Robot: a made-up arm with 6 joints.
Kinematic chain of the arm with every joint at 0, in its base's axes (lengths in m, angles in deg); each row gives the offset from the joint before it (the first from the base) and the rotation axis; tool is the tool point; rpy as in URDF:
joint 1: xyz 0 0 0.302 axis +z
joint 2: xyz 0 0 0 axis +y
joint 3: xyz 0.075 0 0.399 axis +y
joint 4: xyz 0.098 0 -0.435 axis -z
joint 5: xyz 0 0 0 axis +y
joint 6: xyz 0.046 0 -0.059 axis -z
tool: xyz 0 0 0 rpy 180 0 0
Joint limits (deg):
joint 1: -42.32..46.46
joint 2: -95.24..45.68
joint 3: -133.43..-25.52
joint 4: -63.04..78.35
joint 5: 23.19..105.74
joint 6: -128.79..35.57
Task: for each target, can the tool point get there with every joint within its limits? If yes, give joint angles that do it. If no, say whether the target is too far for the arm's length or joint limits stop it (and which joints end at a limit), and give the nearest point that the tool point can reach.
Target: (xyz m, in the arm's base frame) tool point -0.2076 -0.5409 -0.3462
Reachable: no: joint limits stop it (at a limit: joint 1, joint 2, joint 4) | nearest point 0.1647 -0.2157 0.0405 | short by 0.628 m
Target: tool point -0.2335 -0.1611 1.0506
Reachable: yes | joints 33.04 -63.05 -105.78 -11.46 69.45 3.90
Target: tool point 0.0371 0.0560 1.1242
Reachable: yes | joints 12.65 -31.66 -117.51 51.17 90.95 4.33
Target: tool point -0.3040 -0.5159 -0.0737
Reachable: no: joint limits stop it (at a limit: joint 1, joint 2, joint 3, joint 4, joint 5) | nearest point 0.1364 -0.2077 0.0693 | short by 0.556 m
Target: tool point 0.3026 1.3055 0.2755
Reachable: no: too far | nearest point 0.5049 0.6217 0.3852 | short by 0.721 m
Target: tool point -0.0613 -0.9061 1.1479
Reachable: no: too far | nearest point -0.3327 -0.4356 0.9615 | short by 0.574 m
